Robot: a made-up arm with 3 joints. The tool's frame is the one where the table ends.
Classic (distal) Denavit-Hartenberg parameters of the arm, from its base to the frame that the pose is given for. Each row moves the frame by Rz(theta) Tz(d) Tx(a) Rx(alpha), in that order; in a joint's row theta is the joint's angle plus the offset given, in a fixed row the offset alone. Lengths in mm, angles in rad.
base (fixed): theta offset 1.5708; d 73.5; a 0; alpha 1.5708
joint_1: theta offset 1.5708; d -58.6; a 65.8; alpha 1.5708
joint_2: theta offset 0; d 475.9; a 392.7; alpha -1.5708
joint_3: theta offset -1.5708; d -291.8; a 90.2; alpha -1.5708
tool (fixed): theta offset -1.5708; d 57.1; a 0; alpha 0
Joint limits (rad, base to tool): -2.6..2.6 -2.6..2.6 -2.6..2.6
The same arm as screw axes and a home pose.
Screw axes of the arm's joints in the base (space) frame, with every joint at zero. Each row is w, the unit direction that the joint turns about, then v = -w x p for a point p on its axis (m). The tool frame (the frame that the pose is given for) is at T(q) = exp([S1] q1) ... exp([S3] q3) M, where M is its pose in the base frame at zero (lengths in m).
S1 = (1, 0, 0, 0.0000, 0.0735, 0.0000)
S2 = (0, 1, 0, -0.1393, 0.0000, -0.0586)
S3 = (1, 0, 0, 0.0000, 0.5320, -0.4759)
M: xyz -0.3504 0.5661 0.5891 (m) rpy 0.0000 0.0000 0.0000 (rad, as in URDF)
Joint limits (rad, base to tool): -2.6000..2.6000 -2.6000..2.6000 -2.6000..2.6000

